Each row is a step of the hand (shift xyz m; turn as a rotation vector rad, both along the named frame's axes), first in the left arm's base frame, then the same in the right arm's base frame.
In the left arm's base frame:
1: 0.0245 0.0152 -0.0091 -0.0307 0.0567 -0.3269
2: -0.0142 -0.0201 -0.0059 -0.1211 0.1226 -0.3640
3: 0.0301 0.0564 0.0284 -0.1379 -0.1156 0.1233
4: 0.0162 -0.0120 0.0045 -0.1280 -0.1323 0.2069
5: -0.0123 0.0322 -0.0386 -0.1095 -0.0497 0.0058
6: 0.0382 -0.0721 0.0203 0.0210 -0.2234 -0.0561
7: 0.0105 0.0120 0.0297 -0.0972 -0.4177 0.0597
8: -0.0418 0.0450 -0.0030 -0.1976 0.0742 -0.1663
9: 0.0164 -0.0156 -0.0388 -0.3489 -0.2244 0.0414
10: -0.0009 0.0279 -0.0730 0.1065 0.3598 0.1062
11: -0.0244 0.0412 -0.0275 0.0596 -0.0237 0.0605
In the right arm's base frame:
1: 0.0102 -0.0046 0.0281 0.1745 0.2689 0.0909
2: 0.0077 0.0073 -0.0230 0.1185 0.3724 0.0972
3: -0.0346 -0.0227 0.0564 -0.0898 -0.0340 -0.1959
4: 0.0116 -0.0171 -0.0009 -0.1322 -0.1048 -0.2196
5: 0.0024 0.0448 0.0257 -0.0319 0.0510 -0.1043
6: 0.0445 -0.0601 -0.0384 0.1693 -0.0396 -0.1525
7: -0.0213 -0.0243 0.0097 0.1371 -0.1042 -0.3973
8: -0.0433 0.0421 0.0116 -0.0271 0.2662 -0.0245
9: 0.0429 0.0125 0.0049 -0.0815 0.1265 -0.3888
10: 0.0337 0.0608 0.0358 -0.2130 -0.0369 0.3246
11: -0.0160 0.0473 0.0236 0.0019 -0.0880 0.0043

